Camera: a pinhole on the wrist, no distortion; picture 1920 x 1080 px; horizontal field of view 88.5 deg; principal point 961.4 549.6 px. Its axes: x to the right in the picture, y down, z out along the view. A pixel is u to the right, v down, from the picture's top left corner.
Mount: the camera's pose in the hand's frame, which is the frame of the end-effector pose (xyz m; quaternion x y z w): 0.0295 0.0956 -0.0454 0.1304 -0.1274 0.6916 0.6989
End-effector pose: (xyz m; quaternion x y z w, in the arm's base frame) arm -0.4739 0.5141 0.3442 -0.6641 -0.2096 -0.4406 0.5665
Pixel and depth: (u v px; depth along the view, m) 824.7 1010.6 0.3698
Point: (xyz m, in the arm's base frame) -0.5154 0.8329 0.2822
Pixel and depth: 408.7 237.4 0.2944
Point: -0.4794 0.6908 0.5430
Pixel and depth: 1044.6 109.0 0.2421
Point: -0.3153 0.6518 0.4485
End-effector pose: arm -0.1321 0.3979 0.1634 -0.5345 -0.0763 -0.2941 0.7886
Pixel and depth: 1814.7 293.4 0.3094
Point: 0.1539 0.7153 0.1673
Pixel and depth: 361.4 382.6 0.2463
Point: -0.1222 0.4530 0.3545
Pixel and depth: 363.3 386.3 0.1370
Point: -0.0969 0.4168 0.2328
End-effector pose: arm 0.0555 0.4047 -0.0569 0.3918 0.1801 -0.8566 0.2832
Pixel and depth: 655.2 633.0 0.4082
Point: -0.2126 0.3833 0.1444
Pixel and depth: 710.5 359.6 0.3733
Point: -0.2313 0.3262 0.0445
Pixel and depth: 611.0 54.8 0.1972
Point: -0.1031 0.3328 -0.0815
